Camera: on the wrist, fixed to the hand. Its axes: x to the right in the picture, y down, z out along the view.
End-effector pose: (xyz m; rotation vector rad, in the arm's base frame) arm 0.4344 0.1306 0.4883 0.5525 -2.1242 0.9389
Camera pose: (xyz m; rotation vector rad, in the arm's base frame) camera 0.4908 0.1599 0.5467 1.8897 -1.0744 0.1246
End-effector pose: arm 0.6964 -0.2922 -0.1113 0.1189 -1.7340 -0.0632
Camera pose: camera 0.7710 -0.3334 -0.0974 1.5313 -1.3695 -1.0597
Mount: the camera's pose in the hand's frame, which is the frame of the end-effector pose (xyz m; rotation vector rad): 0.0063 -0.0426 -0.0748 0.1450 -0.1056 -1.5338
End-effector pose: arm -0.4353 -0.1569 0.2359 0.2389 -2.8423 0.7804
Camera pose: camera -0.4228 -0.1550 0.3213 2.0701 -1.7277 0.5132
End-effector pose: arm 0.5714 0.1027 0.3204 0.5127 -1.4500 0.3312
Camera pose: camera 0.6576 0.1049 0.3179 1.5792 -0.7805 -0.8260
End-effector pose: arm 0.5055 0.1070 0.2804 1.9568 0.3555 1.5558
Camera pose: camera 0.4430 0.1655 0.2690 1.1302 1.4754 0.3885
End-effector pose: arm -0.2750 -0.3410 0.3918 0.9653 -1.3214 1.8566
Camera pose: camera -0.2570 -0.2571 0.4010 1.5032 -0.1691 0.6665
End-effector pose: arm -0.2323 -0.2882 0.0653 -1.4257 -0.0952 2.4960
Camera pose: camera -0.1631 -0.2511 0.0295 -0.6176 -0.6935 1.2153
